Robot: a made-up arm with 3 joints. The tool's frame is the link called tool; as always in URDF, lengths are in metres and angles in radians. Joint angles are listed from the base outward.
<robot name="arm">
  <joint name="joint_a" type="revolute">
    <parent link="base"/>
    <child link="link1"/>
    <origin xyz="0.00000 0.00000 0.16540"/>
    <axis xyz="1 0 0"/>
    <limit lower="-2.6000" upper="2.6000"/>
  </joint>
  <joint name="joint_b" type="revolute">
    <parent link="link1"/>
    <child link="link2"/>
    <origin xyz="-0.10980 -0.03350 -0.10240"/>
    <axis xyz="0 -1 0"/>
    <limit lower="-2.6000" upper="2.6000"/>
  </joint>
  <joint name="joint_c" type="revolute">
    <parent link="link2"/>
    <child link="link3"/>
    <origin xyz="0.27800 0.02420 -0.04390"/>
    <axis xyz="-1 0 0"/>
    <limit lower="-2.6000" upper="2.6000"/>
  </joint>
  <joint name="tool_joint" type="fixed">
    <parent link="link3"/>
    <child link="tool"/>
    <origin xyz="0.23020 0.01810 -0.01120"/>
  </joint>
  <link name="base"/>
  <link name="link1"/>
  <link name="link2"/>
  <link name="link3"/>
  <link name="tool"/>
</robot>
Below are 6 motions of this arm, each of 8 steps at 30 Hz.
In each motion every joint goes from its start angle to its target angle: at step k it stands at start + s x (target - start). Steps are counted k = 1, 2, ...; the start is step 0. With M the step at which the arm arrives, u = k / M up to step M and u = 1 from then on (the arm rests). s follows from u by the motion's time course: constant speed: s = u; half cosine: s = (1 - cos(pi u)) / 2; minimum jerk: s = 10 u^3 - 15 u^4 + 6 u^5.
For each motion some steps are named. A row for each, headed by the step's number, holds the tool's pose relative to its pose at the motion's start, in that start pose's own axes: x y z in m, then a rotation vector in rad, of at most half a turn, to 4 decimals.
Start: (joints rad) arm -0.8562 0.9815 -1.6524
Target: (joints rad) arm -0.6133 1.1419 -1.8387
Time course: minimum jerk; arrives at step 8
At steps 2, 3, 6, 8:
2: 0.0003 0.0092 0.0075 0.0331 -0.0194 0.0184
3: 0.0000 0.0242 0.0204 0.0872 -0.0514 0.0499
6: -0.0092 0.0757 0.0720 0.2740 -0.1637 0.1729
8: -0.0120 0.0837 0.0812 0.3037 -0.1819 0.1947

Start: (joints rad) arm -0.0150 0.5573 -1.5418
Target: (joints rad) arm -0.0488 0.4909 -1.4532
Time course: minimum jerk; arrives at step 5
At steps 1, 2, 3, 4, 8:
1: -0.0001 -0.0020 -0.0004 -0.0068 0.0012 -0.0038
2: -0.0007 -0.0110 -0.0023 -0.0373 0.0065 -0.0208
3: -0.0018 -0.0237 -0.0046 -0.0803 0.0144 -0.0446
4: -0.0028 -0.0327 -0.0061 -0.1110 0.0204 -0.0613
8: -0.0030 -0.0348 -0.0064 -0.1178 0.0217 -0.0650

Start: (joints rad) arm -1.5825 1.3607 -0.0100
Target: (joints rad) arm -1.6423 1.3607 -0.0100
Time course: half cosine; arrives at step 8
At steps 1, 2, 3, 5, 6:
1: 0.0000 0.0009 0.0000 -0.0005 0.0000 0.0022
2: -0.0001 0.0034 -0.0001 -0.0018 0.0001 0.0086
3: -0.0002 0.0071 -0.0001 -0.0038 0.0002 0.0181
5: -0.0007 0.0158 -0.0003 -0.0086 0.0004 0.0404
6: -0.0009 0.0195 -0.0004 -0.0106 0.0005 0.0499

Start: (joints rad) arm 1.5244 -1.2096 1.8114
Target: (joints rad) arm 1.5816 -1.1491 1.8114
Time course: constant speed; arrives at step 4
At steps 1, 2, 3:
1: 0.0011 -0.0094 0.0065 0.0052 -0.0094 -0.0179
2: 0.0020 -0.0189 0.0129 0.0105 -0.0186 -0.0357
3: 0.0026 -0.0283 0.0192 0.0161 -0.0278 -0.0535

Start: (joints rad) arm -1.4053 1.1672 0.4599
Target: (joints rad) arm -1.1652 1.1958 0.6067
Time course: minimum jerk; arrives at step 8
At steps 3, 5, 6, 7, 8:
3: -0.0001 -0.0224 -0.0074 -0.0147 0.0211 -0.0576
5: -0.0036 -0.0587 -0.0208 -0.0395 0.0609 -0.1502
6: -0.0060 -0.0723 -0.0263 -0.0492 0.0778 -0.1849
7: -0.0075 -0.0792 -0.0292 -0.0541 0.0867 -0.2025
8: -0.0077 -0.0805 -0.0297 -0.0551 0.0884 -0.2057

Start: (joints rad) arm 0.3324 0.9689 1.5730
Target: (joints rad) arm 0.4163 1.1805 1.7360
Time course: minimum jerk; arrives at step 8
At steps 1, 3, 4, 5, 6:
1: 0.0002 -0.0017 -0.0004 -0.0019 0.0011 -0.0034
3: 0.0022 -0.0299 -0.0078 -0.0323 0.0208 -0.0577
4: 0.0026 -0.0543 -0.0148 -0.0595 0.0403 -0.1042
5: 0.0016 -0.0786 -0.0222 -0.0874 0.0620 -0.1498
6: 0.0000 -0.0971 -0.0281 -0.1091 0.0800 -0.1842

